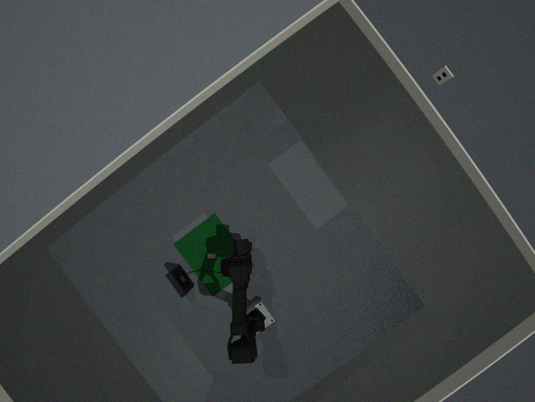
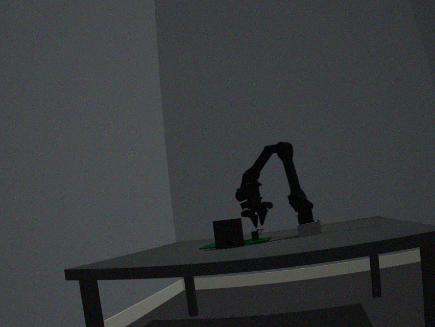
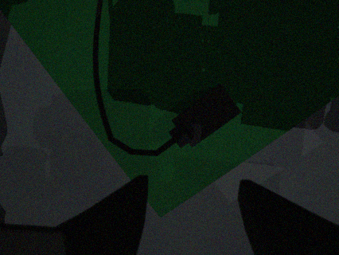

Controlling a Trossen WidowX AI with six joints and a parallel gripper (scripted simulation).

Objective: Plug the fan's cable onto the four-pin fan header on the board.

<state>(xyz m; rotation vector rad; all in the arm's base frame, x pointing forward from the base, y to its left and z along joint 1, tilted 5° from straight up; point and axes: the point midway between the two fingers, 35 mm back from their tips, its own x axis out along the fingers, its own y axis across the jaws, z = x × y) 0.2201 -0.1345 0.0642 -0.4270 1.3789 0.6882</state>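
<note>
My gripper tip is 40 mm above the dark plug, 20 mm to the right of it and 20 mm short of it. Also, from my gripper tip: black fan: 250 mm to the left, 130 mm ahead; then green board: 110 mm ahead, 90 mm to the left, 80 mm below.
</note>
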